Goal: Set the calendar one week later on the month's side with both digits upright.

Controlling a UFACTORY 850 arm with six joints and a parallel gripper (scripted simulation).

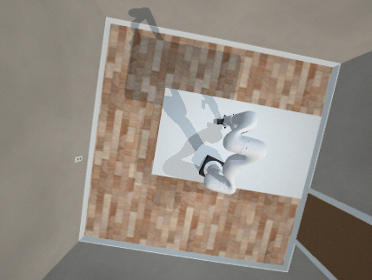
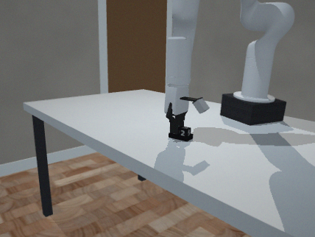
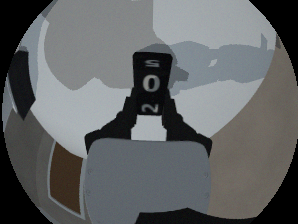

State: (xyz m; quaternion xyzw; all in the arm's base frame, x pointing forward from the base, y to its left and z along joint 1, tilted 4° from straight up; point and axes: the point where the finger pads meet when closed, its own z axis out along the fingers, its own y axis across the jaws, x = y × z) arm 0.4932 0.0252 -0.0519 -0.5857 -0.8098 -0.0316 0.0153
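My gripper is now 30 mm above the black calendar tray, 20 mm to the right of it and 10 mm past it.
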